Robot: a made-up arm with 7 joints. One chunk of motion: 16 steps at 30 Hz.
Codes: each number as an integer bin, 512 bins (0 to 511) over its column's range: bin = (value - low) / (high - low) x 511, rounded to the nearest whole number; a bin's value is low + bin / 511 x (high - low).
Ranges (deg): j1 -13..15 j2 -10..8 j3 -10..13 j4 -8..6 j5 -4..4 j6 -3..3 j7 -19..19
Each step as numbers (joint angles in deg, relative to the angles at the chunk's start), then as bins.
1 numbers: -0.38 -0.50 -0.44 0.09 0.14 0.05 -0.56
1 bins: 230 270 212 295 264 260 248
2 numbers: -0.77 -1.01 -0.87 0.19 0.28 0.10 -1.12
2 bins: 223 255 203 299 273 264 240
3 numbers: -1.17 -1.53 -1.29 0.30 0.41 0.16 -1.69
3 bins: 216 240 194 303 282 269 233
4 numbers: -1.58 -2.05 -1.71 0.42 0.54 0.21 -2.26
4 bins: 208 226 184 307 290 273 225
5 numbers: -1.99 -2.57 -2.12 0.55 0.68 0.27 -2.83
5 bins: 201 211 175 312 299 278 217
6 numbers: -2.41 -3.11 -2.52 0.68 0.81 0.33 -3.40
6 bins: 193 196 166 317 307 284 210
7 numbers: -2.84 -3.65 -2.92 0.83 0.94 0.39 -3.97
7 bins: 185 180 157 322 316 289 202
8 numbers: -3.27 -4.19 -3.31 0.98 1.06 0.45 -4.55
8 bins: 178 165 149 328 323 294 194
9 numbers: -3.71 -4.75 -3.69 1.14 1.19 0.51 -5.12
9 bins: 170 149 140 334 332 299 187
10 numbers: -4.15 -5.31 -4.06 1.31 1.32 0.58 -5.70
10 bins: 162 133 132 340 340 305 179
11 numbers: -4.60 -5.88 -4.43 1.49 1.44 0.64 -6.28
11 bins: 153 117 124 346 347 310 171
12 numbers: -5.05 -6.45 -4.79 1.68 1.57 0.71 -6.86
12 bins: 145 101 116 353 356 316 163
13 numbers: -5.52 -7.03 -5.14 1.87 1.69 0.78 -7.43
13 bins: 137 84 108 360 363 322 156
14 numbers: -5.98 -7.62 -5.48 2.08 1.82 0.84 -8.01
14 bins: 128 68 100 368 372 327 148
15 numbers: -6.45 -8.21 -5.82 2.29 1.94 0.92 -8.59
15 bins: 120 51 93 376 379 334 140
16 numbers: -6.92 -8.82 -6.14 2.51 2.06 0.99 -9.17
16 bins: 111 33 86 384 387 340 132
